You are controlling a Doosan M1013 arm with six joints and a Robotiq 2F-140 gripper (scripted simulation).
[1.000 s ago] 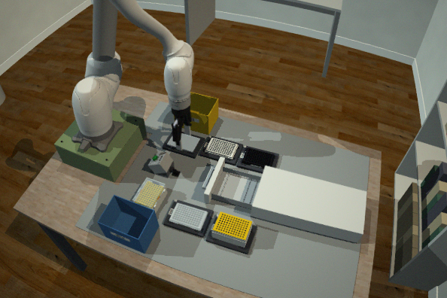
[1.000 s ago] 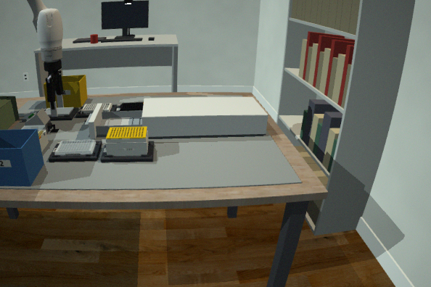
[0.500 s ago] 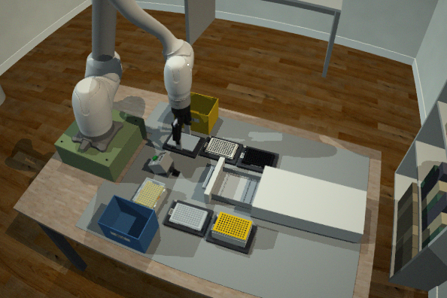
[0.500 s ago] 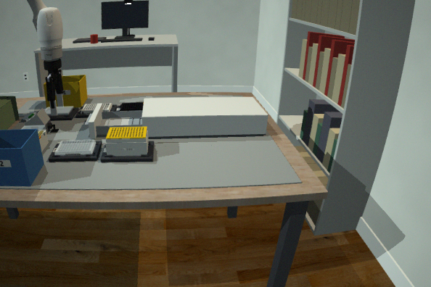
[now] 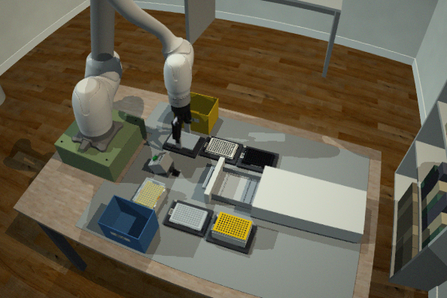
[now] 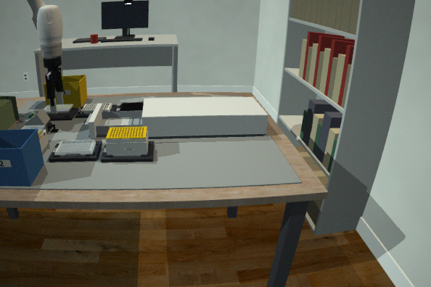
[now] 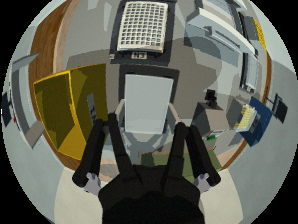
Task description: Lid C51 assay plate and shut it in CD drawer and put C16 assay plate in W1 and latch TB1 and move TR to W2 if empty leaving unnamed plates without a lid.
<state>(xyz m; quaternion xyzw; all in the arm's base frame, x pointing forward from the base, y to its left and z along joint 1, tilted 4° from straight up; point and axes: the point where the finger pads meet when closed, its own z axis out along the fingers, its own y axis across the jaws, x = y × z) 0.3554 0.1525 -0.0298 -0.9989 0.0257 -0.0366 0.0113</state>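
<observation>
Right now my hand is 5 cm above the lid park. The rest, counted from my hand: yellow bin W1 (16 cm to the left, 2 cm below); then green key DONE (6 cm behind, 16 cm to the right, 1 cm above); then grey plate lid (2 cm below).
</observation>
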